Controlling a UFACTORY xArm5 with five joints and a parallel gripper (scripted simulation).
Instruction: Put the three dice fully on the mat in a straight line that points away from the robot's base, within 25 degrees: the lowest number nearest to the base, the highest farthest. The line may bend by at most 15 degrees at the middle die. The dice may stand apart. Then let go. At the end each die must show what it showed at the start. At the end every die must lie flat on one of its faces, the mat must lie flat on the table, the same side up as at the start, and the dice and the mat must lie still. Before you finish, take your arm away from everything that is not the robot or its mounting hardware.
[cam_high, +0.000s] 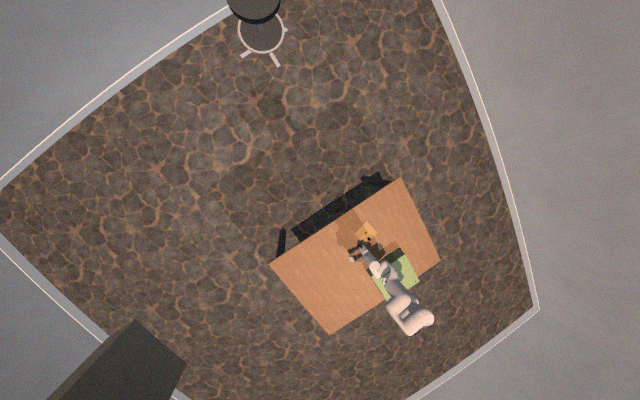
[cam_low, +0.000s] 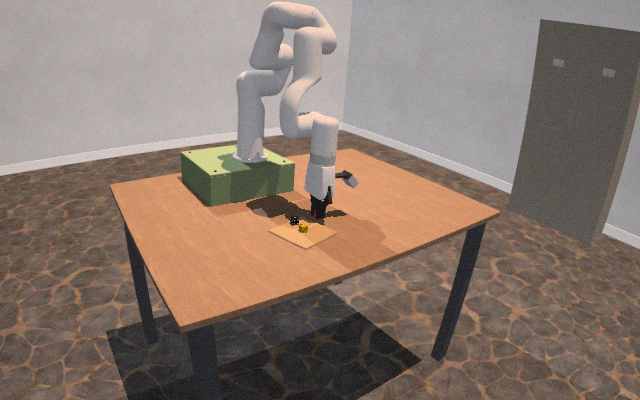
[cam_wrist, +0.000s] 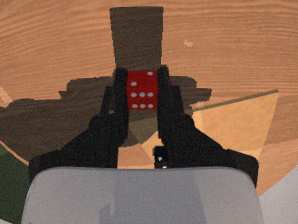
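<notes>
The red die is 10 mm below my hand. Round my hand: black die 90 mm to the right, 10 mm below, 10 mm ahead; then yellow die 100 mm to the right, 60 mm ahead, 10 mm below; then tan mat 100 mm to the right, 60 mm ahead, 20 mm below.
</notes>
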